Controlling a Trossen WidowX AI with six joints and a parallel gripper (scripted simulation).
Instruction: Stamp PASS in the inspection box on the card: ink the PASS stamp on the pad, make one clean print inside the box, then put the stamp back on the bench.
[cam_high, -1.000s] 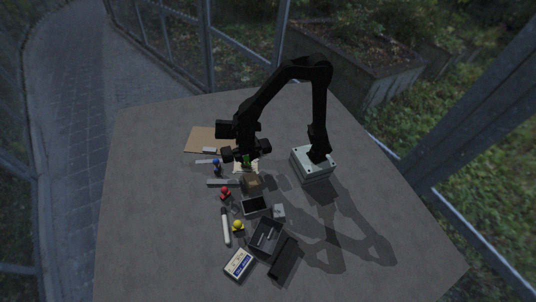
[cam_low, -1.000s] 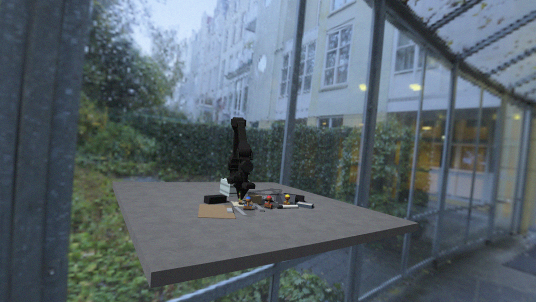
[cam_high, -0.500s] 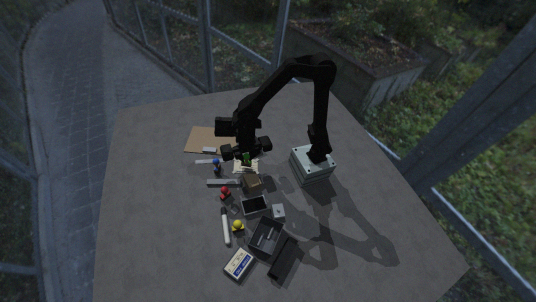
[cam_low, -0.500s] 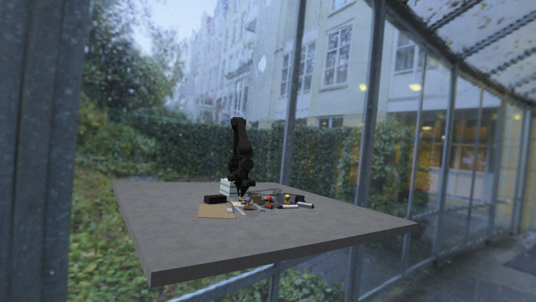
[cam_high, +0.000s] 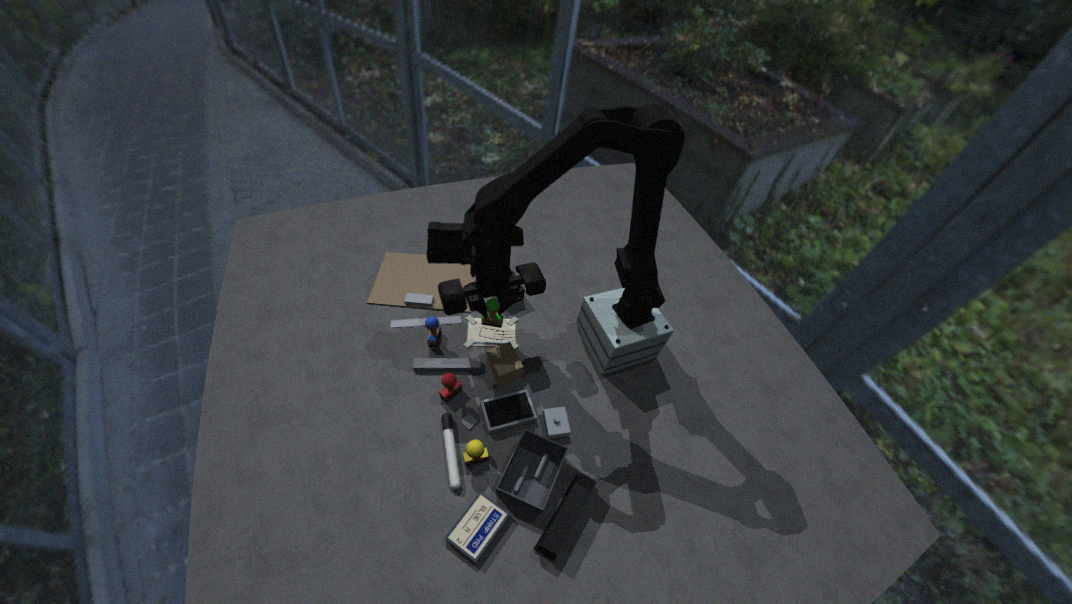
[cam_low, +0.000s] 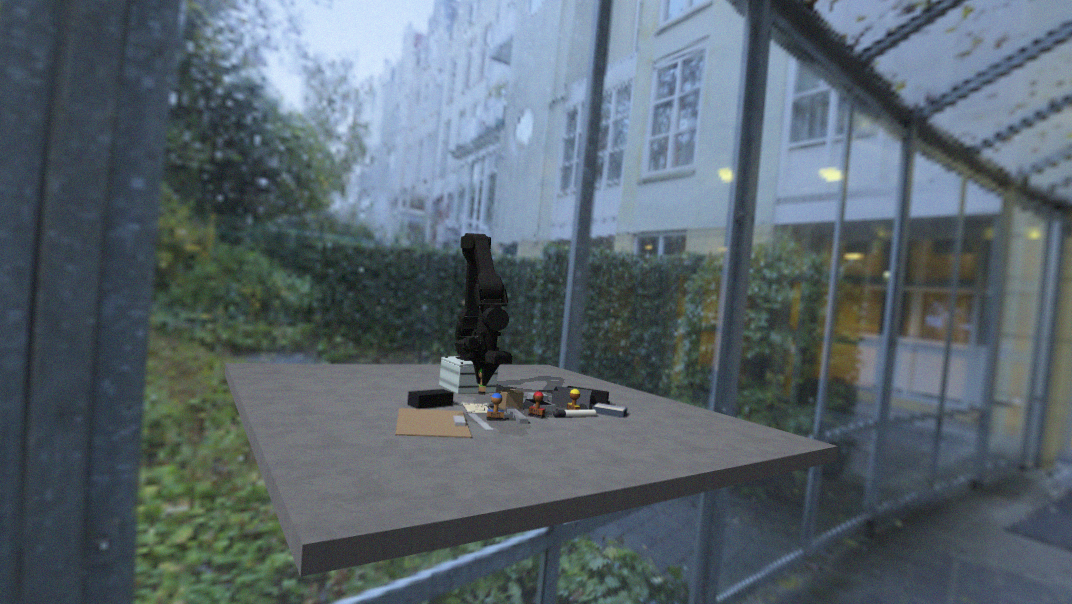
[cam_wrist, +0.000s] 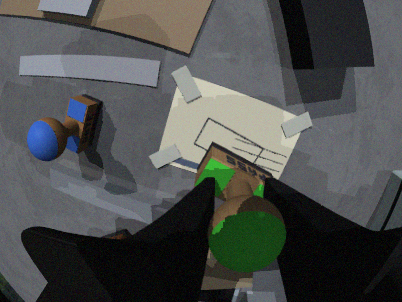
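My gripper tip is now 90 mm to the right of the tan box, 40 mm above it and 10 mm short of it. Also, from my gripper tip: white card (70 mm below); green-knobbed stamp (right at my gripper tip); blue stamp (110 mm ahead, 40 mm below, 30 mm to the right).
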